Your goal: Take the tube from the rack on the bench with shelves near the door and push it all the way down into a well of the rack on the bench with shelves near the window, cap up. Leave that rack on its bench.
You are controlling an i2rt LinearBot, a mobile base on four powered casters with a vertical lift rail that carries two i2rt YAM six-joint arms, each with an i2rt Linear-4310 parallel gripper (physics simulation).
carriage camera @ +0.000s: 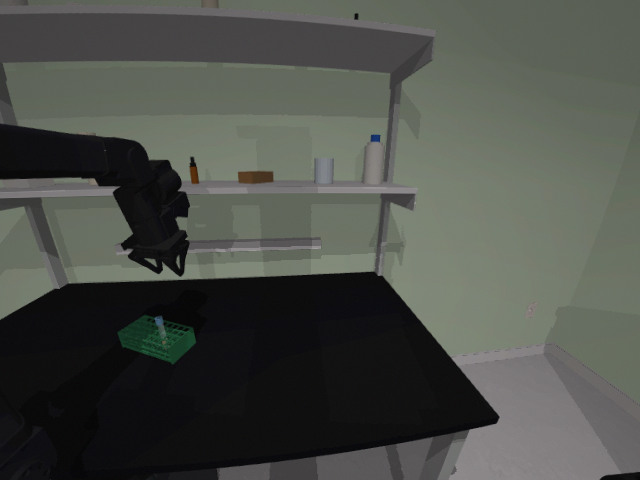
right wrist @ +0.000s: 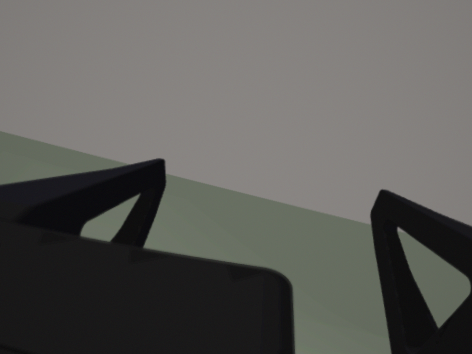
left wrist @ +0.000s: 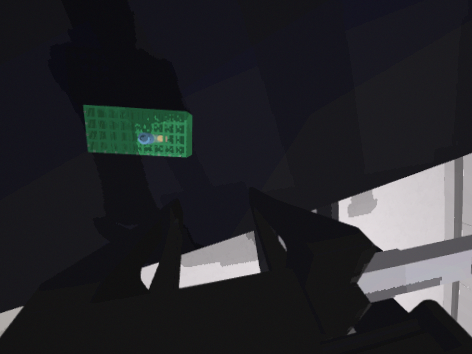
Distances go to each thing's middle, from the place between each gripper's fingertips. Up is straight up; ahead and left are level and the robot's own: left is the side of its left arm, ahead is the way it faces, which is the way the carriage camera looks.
Now: the green tube rack (carriage camera: 139, 336) 41 cm ahead of my right hand, 84 cm to the left of it and 52 cm below it.
The green tube rack lies 26 cm below my left hand, 16 cm to the left of it and 8 cm ahead of it.
